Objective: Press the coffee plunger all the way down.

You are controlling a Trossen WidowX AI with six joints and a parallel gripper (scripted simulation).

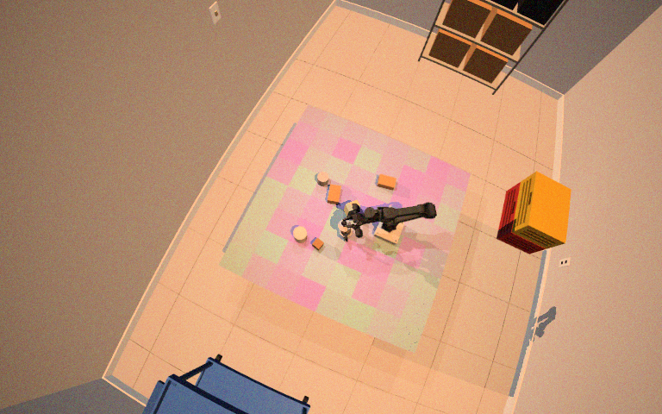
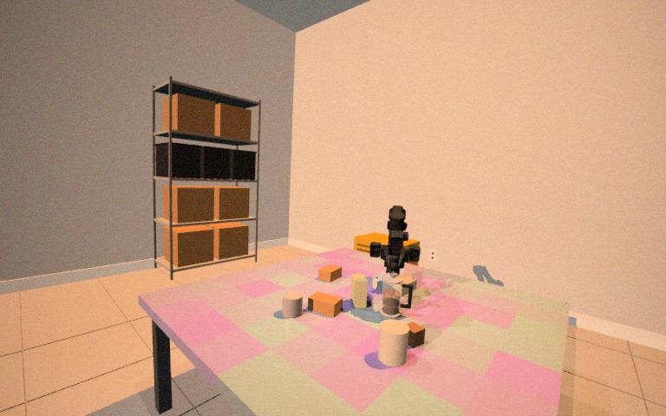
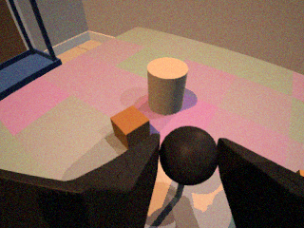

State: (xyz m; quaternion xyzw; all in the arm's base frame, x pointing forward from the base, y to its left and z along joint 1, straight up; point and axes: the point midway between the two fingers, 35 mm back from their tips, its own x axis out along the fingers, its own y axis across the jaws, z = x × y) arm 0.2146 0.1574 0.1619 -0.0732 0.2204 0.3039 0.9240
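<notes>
The coffee press lies 10 cm below my gripper tip and 3 cm behind it. Also, from my gripper tip: cream block: 15 cm to the right, 14 cm below, 1 cm ahead.
</notes>
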